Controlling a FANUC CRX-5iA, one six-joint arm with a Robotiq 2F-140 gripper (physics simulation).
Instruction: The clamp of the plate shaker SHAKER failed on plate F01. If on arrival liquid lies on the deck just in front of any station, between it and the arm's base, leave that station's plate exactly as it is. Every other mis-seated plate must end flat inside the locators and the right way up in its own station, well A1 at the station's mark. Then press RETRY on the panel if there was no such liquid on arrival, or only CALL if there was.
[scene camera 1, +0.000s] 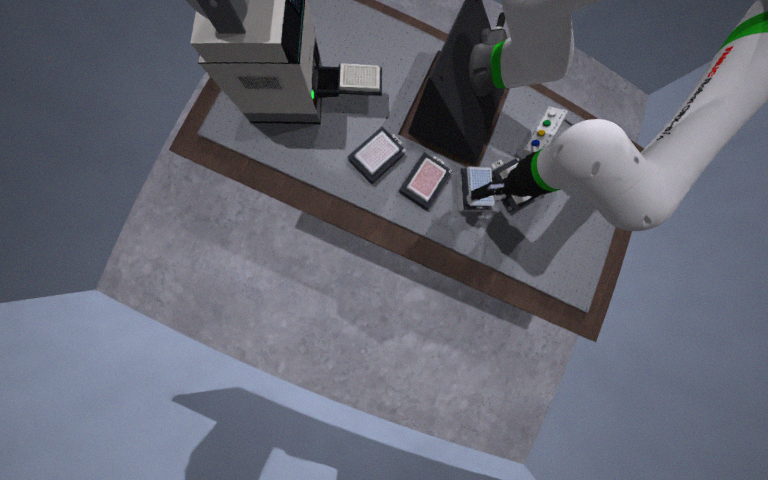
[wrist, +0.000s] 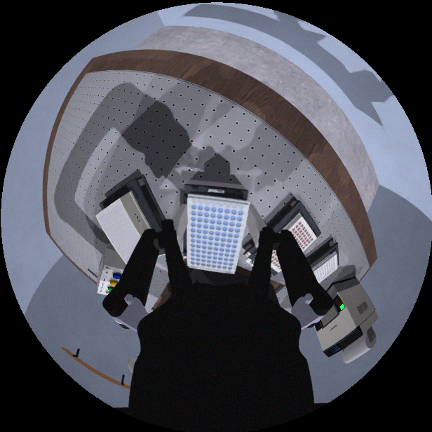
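Seen in the pictures: gripper, fingertip midpoint: (scene camera 1: 481, 198); arm's base at its link origin: (scene camera 1: 480, 71).
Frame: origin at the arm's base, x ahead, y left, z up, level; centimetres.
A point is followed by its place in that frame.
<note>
My gripper (scene camera 1: 480, 193) @[x 38.1, y 13.6, z -6.4 cm] (wrist: 217, 212) is shut on the blue-welled plate (scene camera 1: 480, 176) @[x 31.3, y 11.1, z -5.7 cm] (wrist: 218, 234), one finger along each long side. The plate is over its dark station (scene camera 1: 476, 208) @[x 40.9, y 14.1, z -9.1 cm] (wrist: 215, 190), whose front edge shows past the plate's end; the gap under it is hidden. A red-welled plate (scene camera 1: 428, 178) @[x 35.9, y -4.3, z -11.0 cm] (wrist: 303, 232) and a pale lilac-welled plate (scene camera 1: 378, 152) @[x 33.4, y -23.0, z -10.0 cm] (wrist: 326, 266) lie in neighbouring stations. A white block-like item (wrist: 120, 222) is on the station at the other side. The button panel (scene camera 1: 546, 127) @[x 1.9, y 32.0, z -8.1 cm] (wrist: 105, 280) is partly covered. Labels and marks are too small to read.
A boxy instrument (scene camera 1: 260, 84) @[x 31.7, y -58.2, z 4.9 cm] (wrist: 351, 315) with a green light stands at one end, a pale plate (scene camera 1: 360, 77) @[x 13.9, y -35.7, z -4.0 cm] on its extended tray. The arm's dark stand (scene camera 1: 453, 113) @[x 20.0, y -5.1, z 2.8 cm] rises behind the stations. Pale patches and shadows lie on the deck (wrist: 225, 125); whether any is liquid is unclear.
</note>
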